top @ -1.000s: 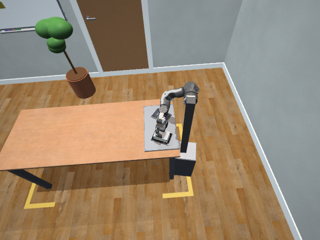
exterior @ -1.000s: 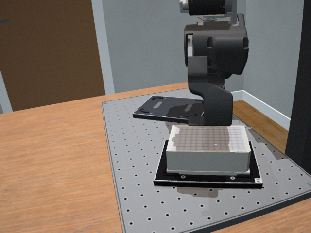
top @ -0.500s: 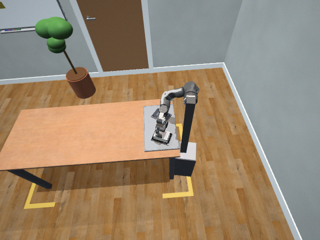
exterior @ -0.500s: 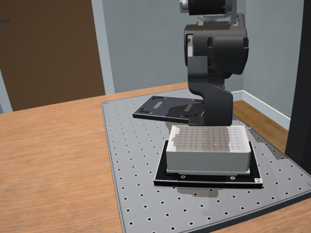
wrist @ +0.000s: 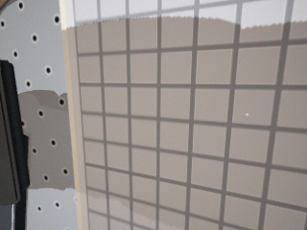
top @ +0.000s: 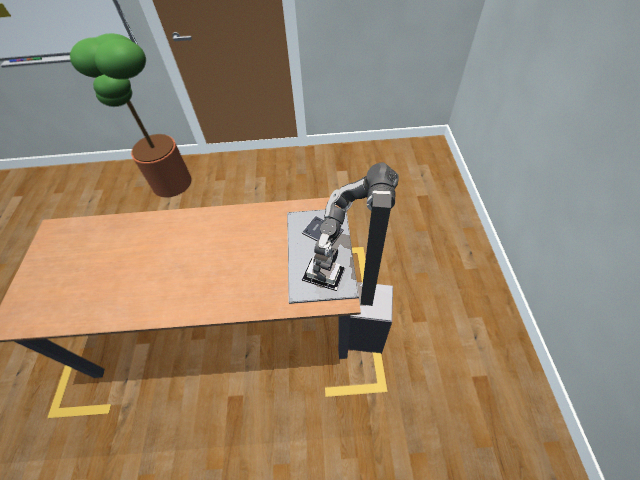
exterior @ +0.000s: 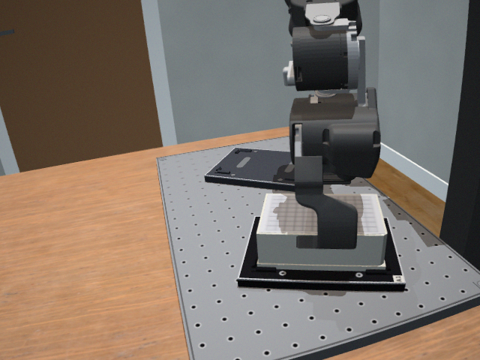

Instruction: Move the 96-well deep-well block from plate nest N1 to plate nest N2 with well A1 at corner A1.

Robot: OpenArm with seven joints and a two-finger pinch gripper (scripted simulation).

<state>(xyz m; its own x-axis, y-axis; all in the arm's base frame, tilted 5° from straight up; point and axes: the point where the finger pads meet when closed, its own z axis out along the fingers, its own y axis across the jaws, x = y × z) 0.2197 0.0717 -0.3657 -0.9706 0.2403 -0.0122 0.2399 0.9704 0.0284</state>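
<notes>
The white 96-well deep-well block is 1 cm ahead of my hand, 1 cm to the left of it and 1 cm below it. Round my hand: black nest N1 (1 cm ahead, 1 cm to the left, 4 cm below); A1 label (5 cm behind, 8 cm to the left, 3 cm below); black nest N2 (4 cm ahead, 22 cm to the right, 4 cm below).
</notes>
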